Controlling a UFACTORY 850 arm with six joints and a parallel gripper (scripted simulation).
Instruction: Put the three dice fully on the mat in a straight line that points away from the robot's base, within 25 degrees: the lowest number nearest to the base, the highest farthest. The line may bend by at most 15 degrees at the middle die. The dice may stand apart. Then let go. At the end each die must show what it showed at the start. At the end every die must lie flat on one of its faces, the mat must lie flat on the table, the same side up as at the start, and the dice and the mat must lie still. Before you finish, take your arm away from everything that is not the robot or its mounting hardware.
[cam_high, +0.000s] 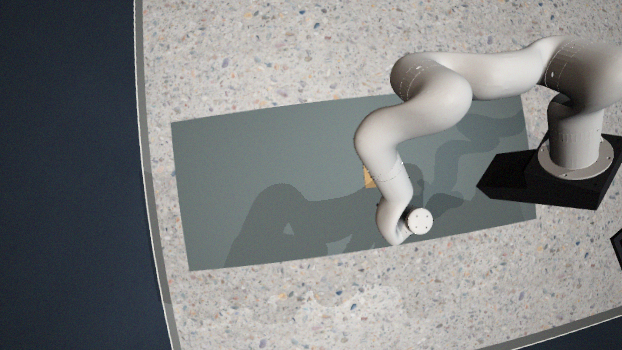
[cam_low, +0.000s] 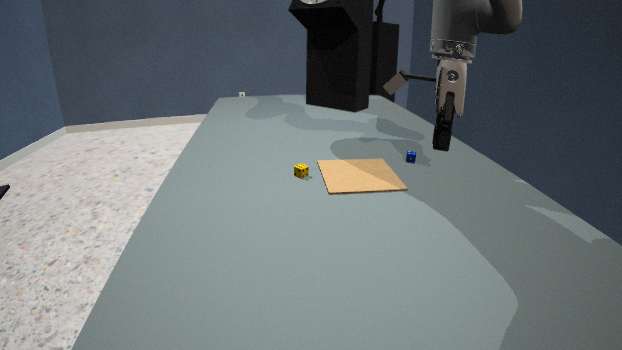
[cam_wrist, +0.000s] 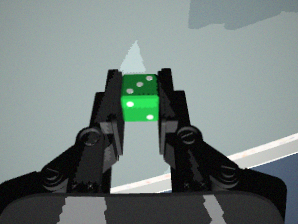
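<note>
The tan mat is 7 cm behind my hand, 15 cm to the right of it and 7 cm below it. The rest, counted from my hand: blue die: 7 cm behind, 7 cm below; yellow die: 12 cm behind, 24 cm to the right, 7 cm below; green die: 1 cm below.
</note>
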